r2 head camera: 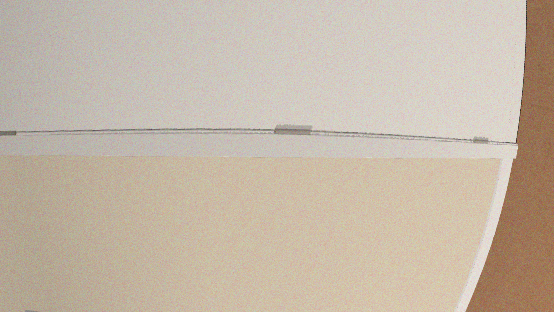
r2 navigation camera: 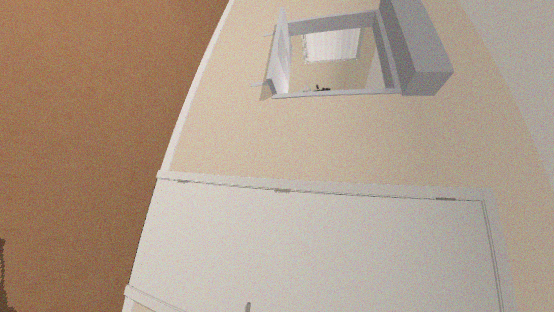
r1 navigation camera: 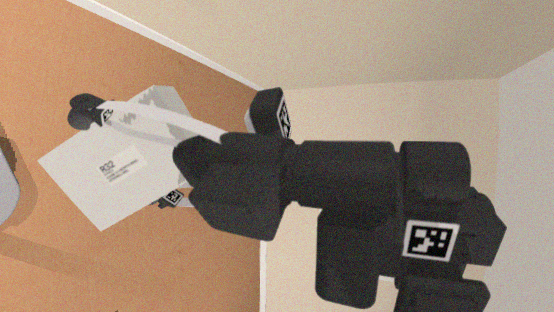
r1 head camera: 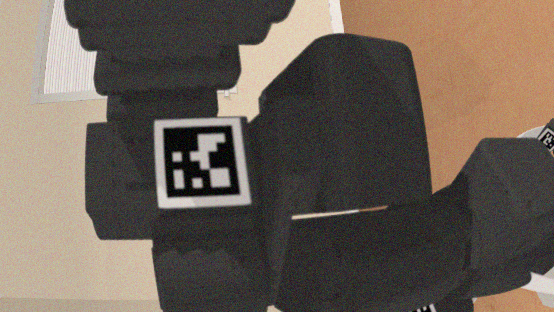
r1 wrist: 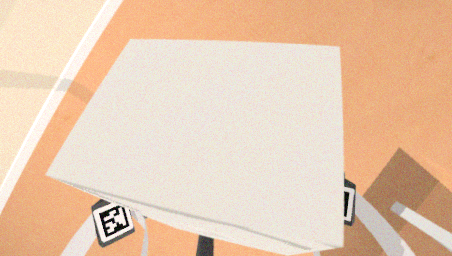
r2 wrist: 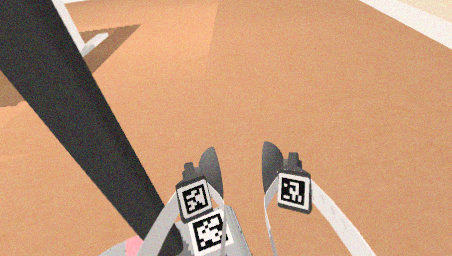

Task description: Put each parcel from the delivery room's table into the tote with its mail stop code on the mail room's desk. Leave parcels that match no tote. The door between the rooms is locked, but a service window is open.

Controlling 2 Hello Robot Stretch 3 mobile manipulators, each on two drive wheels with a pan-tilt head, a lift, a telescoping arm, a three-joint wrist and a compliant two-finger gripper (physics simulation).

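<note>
A white box parcel point(r1 navigation camera: 80, 170) point(r1 wrist: 210, 120) is labelled R32 in the r1 navigation view; its plain face fills the middle of the r1 wrist view. The r1 gripper point(r1 navigation camera: 125, 155) point(r1 wrist: 230, 210) is shut on it, one finger at each side, and holds it above the floor. The r2 gripper point(r2 wrist: 241, 167) is open, with a gap between its fingertips above the floor. The service window point(r2 navigation camera: 340, 93) stands open in the wall in the r2 navigation view. Table, desk and totes cannot be made out.
The white door point(r2 head camera: 250, 60) point(r2 navigation camera: 320, 250) is closed in front of r2. A window flap point(r2 navigation camera: 281, 55) stands out at the opening's left, and a grey block point(r2 navigation camera: 432, 82) juts out at its right. Walls meet in a corner beyond r1's arm point(r1 navigation camera: 345, 175). A dark pole point(r2 wrist: 85, 110) crosses r2's wrist view.
</note>
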